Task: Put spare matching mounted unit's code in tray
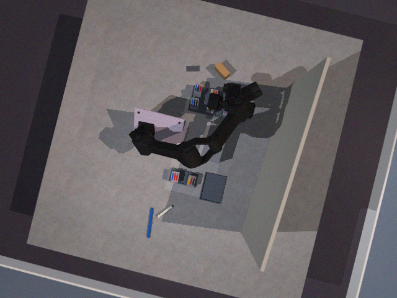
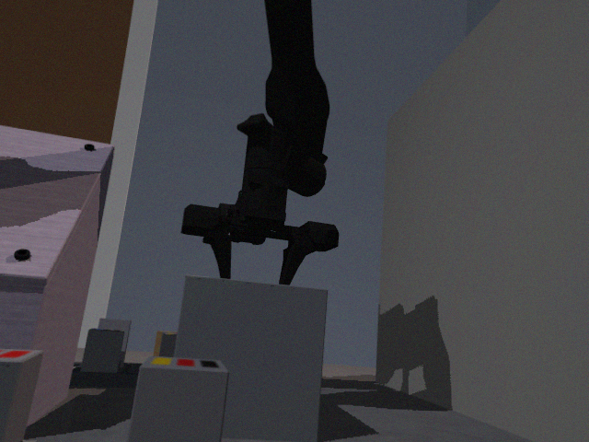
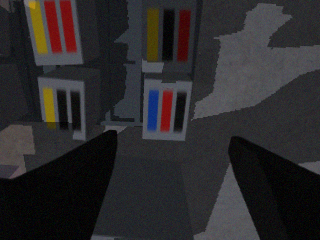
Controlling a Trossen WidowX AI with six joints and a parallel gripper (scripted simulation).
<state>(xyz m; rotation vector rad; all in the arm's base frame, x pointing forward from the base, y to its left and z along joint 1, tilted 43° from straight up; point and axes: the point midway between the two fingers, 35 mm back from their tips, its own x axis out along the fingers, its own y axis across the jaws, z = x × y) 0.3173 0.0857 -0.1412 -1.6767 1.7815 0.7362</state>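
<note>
The grey spare block is 60 mm below my gripper tip. From my gripper tip the other things lie so: tall dark wall panel 220 mm ahead, 180 mm to the right, 130 mm above; tall grey block 150 mm to the right, 50 mm below, 40 mm behind; dark tray 360 mm to the right, 90 mm below.
</note>
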